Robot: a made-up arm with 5 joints. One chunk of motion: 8 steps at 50 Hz.
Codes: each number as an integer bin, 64 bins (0 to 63) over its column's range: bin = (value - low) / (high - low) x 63, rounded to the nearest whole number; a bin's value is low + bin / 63 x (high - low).
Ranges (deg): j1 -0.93..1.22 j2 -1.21..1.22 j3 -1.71..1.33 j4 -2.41..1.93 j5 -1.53..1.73
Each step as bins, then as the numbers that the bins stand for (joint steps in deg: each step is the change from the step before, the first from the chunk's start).
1 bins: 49 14 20 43 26
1 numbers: 0.742 -0.670 -0.745 0.552 -0.185
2 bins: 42 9 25 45 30
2 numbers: 0.503 -0.863 -0.504 0.690 0.022
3 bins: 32 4 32 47 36
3 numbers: 0.162 -1.056 -0.166 0.828 0.333
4 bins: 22 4 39 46 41
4 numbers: -0.179 -1.056 0.172 0.759 0.592
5 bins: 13 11 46 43 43
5 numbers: -0.486 -0.786 0.510 0.552 0.695
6 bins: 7 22 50 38 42
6 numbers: -0.691 -0.361 0.703 0.208 0.643
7 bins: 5 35 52 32 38
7 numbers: -0.759 0.140 0.799 -0.206 0.436
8 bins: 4 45 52 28 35
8 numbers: -0.793 0.526 0.799 -0.481 0.281
